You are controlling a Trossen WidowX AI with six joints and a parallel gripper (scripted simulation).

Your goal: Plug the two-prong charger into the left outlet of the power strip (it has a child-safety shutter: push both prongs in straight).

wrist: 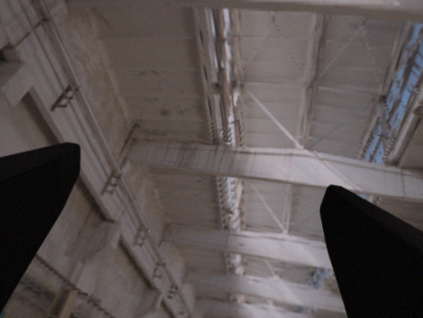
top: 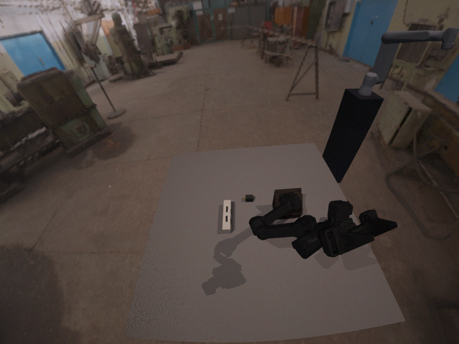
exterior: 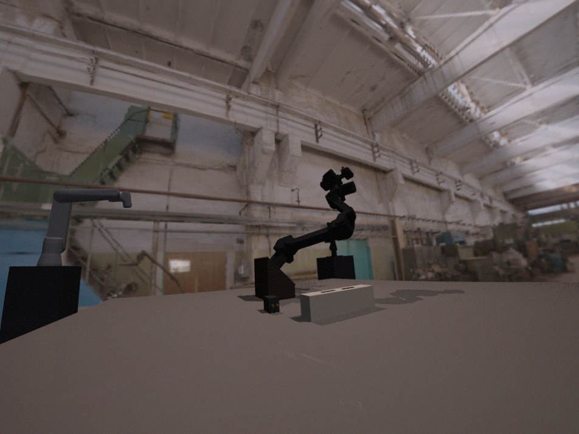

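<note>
Right now the black two-prong charger is 61 cm below my gripper tip, 54 cm to the right of it and 24 cm ahead of it.
</note>
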